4 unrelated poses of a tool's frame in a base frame.
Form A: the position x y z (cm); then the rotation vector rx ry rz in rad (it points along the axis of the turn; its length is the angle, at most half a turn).
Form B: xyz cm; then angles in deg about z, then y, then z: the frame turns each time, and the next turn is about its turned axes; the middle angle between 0 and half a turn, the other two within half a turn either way. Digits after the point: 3 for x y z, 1 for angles.
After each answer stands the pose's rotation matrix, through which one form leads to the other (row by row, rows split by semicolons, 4 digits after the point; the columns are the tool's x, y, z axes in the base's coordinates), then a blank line. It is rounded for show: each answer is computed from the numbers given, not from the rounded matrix.
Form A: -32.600 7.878 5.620 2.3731 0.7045 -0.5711
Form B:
-32.600 7.878 5.620 -109.4 137.1 37.5
0.7675 0.5998 -0.2263; 0.3455 -0.6844 -0.6420; -0.5400 0.4145 -0.7325

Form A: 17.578 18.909 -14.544 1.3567 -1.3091 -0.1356
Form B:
17.578 18.909 -14.544 -139.6 107.9 128.3
0.3630 -0.5851 -0.7252; -0.7213 0.3163 -0.6162; 0.5899 0.7468 -0.3072

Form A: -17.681 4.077 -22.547 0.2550 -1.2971 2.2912
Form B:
-17.681 4.077 -22.547 -95.2 58.0 -117.4
-0.8618 -0.5014 -0.0766; 0.3237 -0.4274 -0.8441; 0.3905 -0.7523 0.5307

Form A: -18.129 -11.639 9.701 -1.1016 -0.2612 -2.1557
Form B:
-18.129 -11.639 9.701 36.0 51.7 -170.7
-0.4002 0.6603 0.6355; -0.4894 -0.7403 0.4610; 0.7748 -0.1266 0.6194

